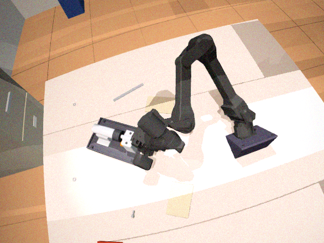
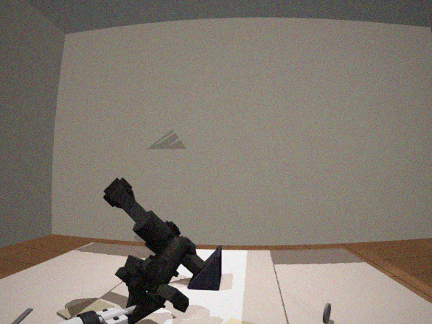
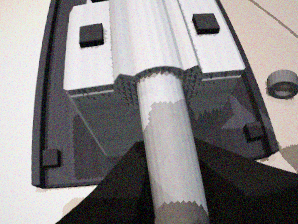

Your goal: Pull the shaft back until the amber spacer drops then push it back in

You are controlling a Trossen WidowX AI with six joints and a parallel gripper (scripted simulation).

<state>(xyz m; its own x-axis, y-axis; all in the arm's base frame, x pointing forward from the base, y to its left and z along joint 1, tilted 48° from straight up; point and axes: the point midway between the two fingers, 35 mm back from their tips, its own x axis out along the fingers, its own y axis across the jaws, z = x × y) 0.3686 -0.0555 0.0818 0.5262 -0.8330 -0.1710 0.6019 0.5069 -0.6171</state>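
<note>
Right now my gripper tip is 2 cm short of the grey shaft, 2 cm to the left of it and 3 cm below it. Also, from my gripper tip: black spacer: 5 cm ahead, 4 cm to the right, 3 cm above; thin grey bar: 2 cm behind, 28 cm to the right, 5 cm below; amber spacer: 6 cm ahead, 4 cm to the right, 3 cm below.
</note>
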